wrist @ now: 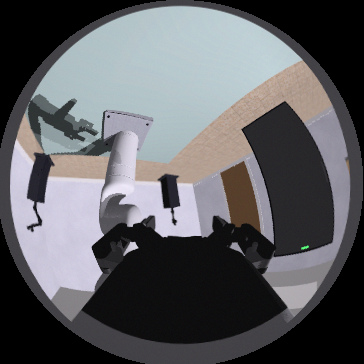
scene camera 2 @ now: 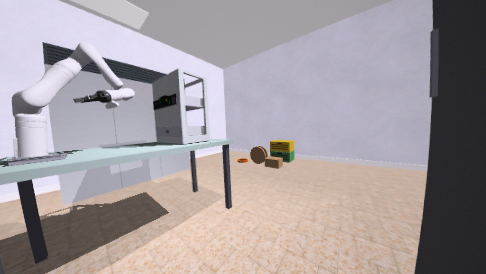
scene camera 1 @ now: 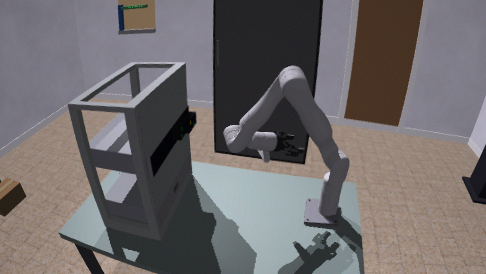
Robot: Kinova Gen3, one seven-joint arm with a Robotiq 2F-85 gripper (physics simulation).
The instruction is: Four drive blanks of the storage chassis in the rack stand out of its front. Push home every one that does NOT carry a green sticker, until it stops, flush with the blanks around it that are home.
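Pixels of known places: gripper, between the fingertips: [wrist: 183, 222] [scene camera 2: 81, 98] [scene camera 1: 298, 144]; arm's base, origin of its link: [wrist: 126, 139] [scene camera 2: 33, 156] [scene camera 1: 327, 209].
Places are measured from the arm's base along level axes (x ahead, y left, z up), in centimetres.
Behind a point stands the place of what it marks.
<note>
The grey rack [scene camera 1: 167, 90] @(x 68.9, y 16.8, z 54.8 cm) [scene camera 2: 170, 119] @(x 69.9, y 11.1, z 19.5 cm) stands on the table, with the black storage chassis [scene camera 1: 166, 148] @(x 65.5, y 26.3, z 34.7 cm) [scene camera 2: 161, 102] @(x 64.4, y 13.9, z 34.5 cm) across its front. Small green and yellow marks show on the chassis front. In scene camera 1, a dark part [scene camera 1: 192, 118] @(x 66.6, y 1.7, z 36.0 cm) stands out near the chassis's far end. Single blanks and their stickers are too small to tell apart. My gripper [scene camera 1: 299, 143] @(x 19.4, y -5.0, z 29.3 cm) [scene camera 2: 79, 100] @(x 19.4, y -5.0, z 29.3 cm) [wrist: 183, 222] @(x 19.4, y -5.0, z 29.3 cm) is open and empty, in the air between the rack and the arm's base, with its fingers pointing away from the rack. The chassis does not show in the wrist view.
The table [scene camera 1: 280, 190] @(x 25.6, y -10.1, z -2.6 cm) [scene camera 2: 125, 153] @(x 35.8, y -14.5, z -2.6 cm) [wrist: 200, 60] @(x 34.9, y -4.2, z -2.6 cm) carries the rack and the arm's base plate [scene camera 1: 312, 218] @(x 6.0, y 7.6, z -0.7 cm) [wrist: 120, 122] @(x 6.8, y 4.2, z -0.6 cm). A tall black cabinet [scene camera 1: 265, 50] [wrist: 295, 180] stands beyond the table. Stacked crates [scene camera 2: 282, 146] and a cardboard box [scene camera 2: 274, 162] stand on the floor.
</note>
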